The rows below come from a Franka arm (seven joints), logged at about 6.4 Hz.
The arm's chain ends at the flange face. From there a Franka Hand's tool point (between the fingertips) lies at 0.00 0.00 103.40 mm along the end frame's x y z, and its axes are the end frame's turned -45 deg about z.
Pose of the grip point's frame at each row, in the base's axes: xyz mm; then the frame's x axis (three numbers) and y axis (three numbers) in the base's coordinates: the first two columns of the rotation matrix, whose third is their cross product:
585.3, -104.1, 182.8, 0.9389, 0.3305, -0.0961, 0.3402, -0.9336, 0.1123
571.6, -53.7, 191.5, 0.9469, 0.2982, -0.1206, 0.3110, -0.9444, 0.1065
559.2, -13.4, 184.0, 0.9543, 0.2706, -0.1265, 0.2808, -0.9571, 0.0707
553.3, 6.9, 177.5, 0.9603, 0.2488, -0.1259, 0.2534, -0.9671, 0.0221
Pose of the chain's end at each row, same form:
590.7, -89.8, 285.1, 0.9045, -0.4265, 0.0115, -0.4233, -0.8939, 0.1474
580.1, -39.4, 293.6, 0.8895, -0.4569, -0.0100, -0.4496, -0.8787, 0.1606
569.7, -2.8, 286.3, 0.8733, -0.4854, -0.0395, -0.4762, -0.8681, 0.1394
565.3, 12.4, 280.0, 0.8582, -0.5079, -0.0734, -0.4999, -0.8598, 0.1047

